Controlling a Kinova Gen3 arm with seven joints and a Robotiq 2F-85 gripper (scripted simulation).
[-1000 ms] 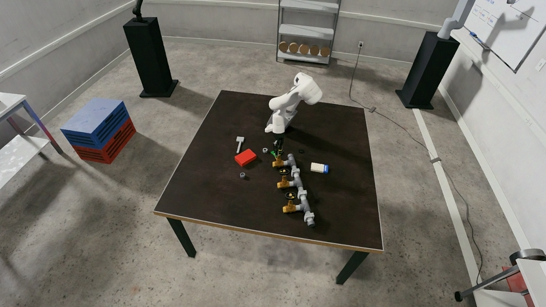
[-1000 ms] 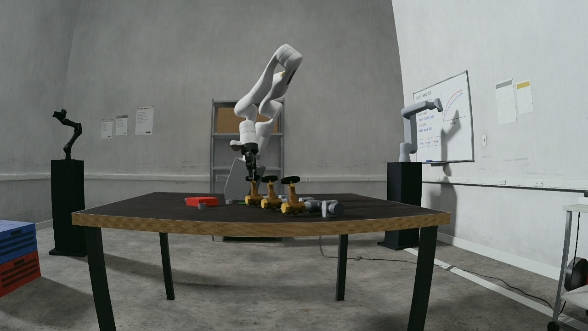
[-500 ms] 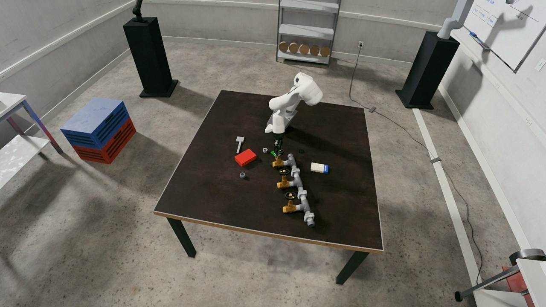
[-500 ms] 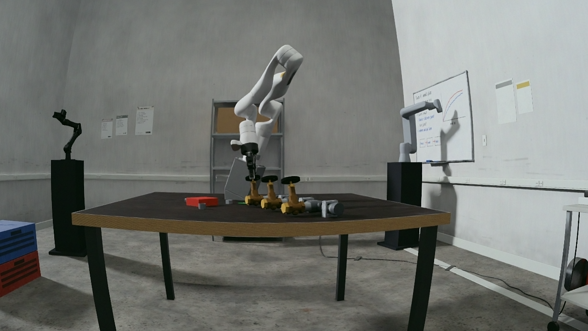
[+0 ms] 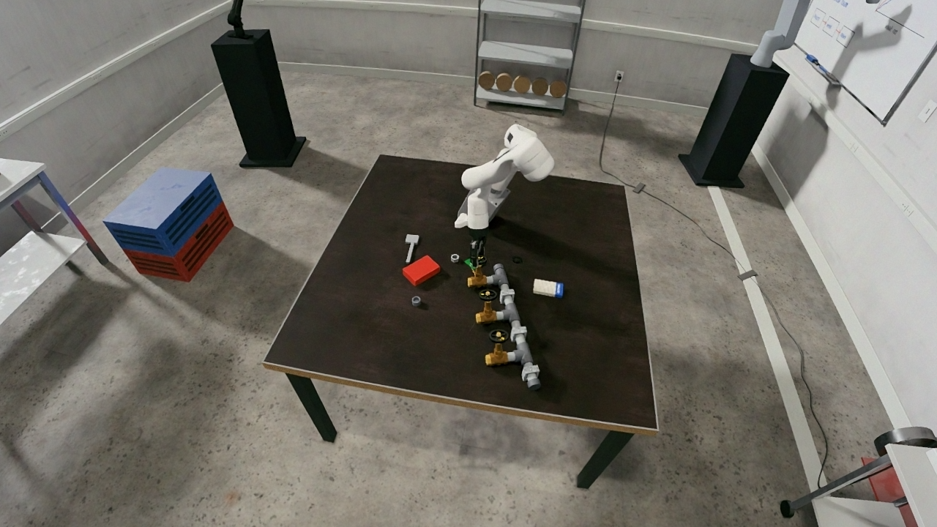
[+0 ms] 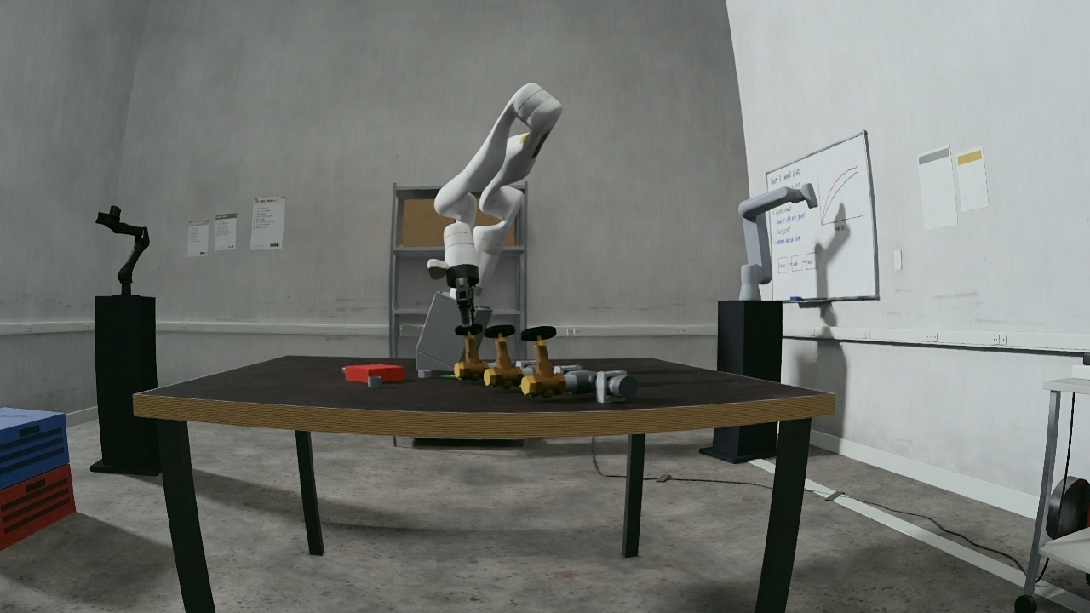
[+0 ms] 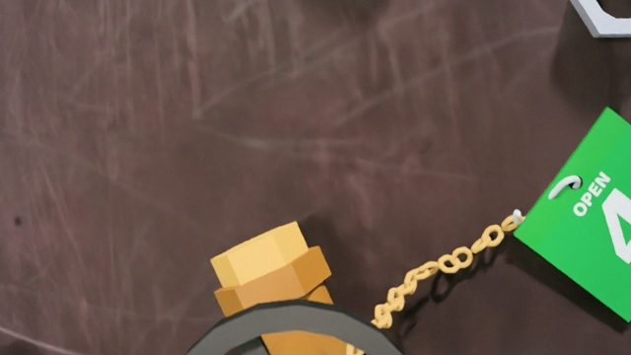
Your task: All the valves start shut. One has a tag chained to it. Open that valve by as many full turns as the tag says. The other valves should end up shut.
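Right now my hand is 110 mm above the green tag, 90 mm past it and 20 mm to the left of it. From my hand the other things lie so: white-and-blue box: 270 mm to the left, 110 mm below, 40 mm ahead; then red block: 220 mm to the right, 100 mm below, 30 mm behind; then small grey ring: 220 mm to the right, 120 mm ahead, 110 mm below.
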